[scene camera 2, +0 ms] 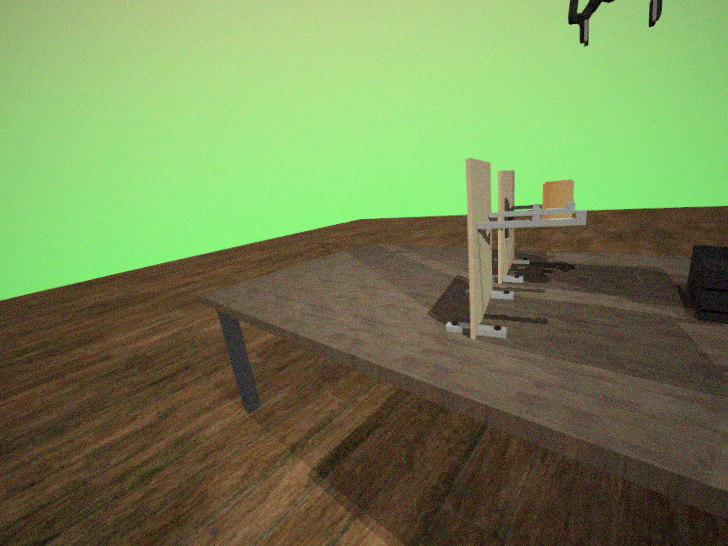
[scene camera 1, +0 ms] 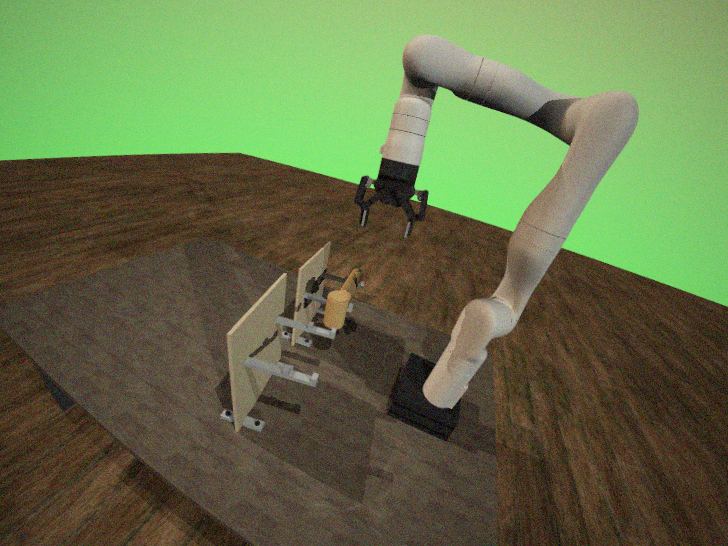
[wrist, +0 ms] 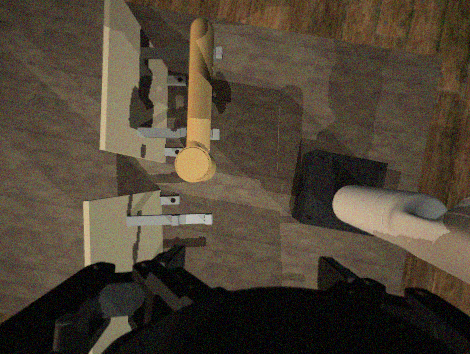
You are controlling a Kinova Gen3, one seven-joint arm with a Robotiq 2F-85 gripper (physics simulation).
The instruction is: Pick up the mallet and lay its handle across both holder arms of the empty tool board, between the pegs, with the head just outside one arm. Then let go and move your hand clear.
Labels:
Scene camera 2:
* mallet: 556,194
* tool board: 478,172
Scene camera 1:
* gripper: 383,232
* mallet: 337,301
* tool board: 254,343
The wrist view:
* gripper: 250,266
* mallet: 193,163
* tool board: 123,230

